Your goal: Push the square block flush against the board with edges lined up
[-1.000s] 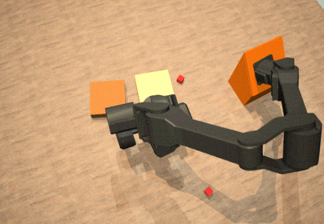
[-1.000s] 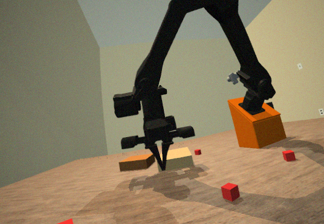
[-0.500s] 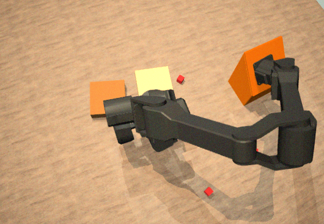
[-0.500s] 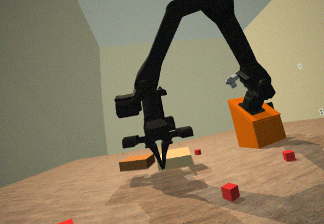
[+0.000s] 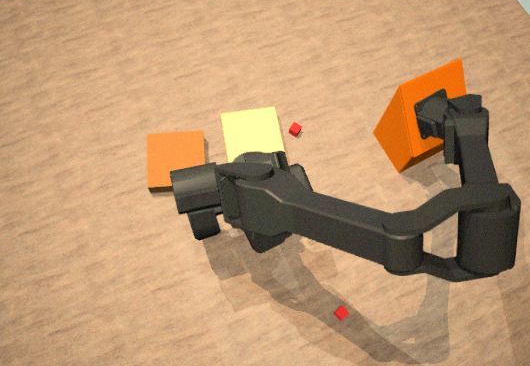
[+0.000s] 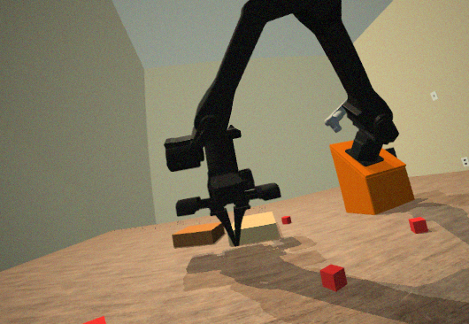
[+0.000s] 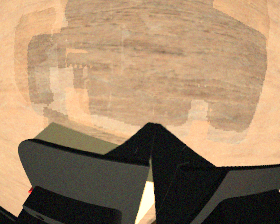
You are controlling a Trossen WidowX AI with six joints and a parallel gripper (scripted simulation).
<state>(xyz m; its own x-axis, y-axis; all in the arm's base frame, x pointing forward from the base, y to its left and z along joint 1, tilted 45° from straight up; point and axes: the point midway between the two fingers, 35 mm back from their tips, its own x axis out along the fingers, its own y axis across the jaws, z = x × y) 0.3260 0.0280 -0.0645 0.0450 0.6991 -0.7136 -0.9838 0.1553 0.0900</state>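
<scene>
The board is 6 cm behind my gripper tip, 9 cm to the right of it and 1 cm above it. Also, from my gripper tip: square block (6 cm ahead, 14 cm to the right, 1 cm above).
</scene>
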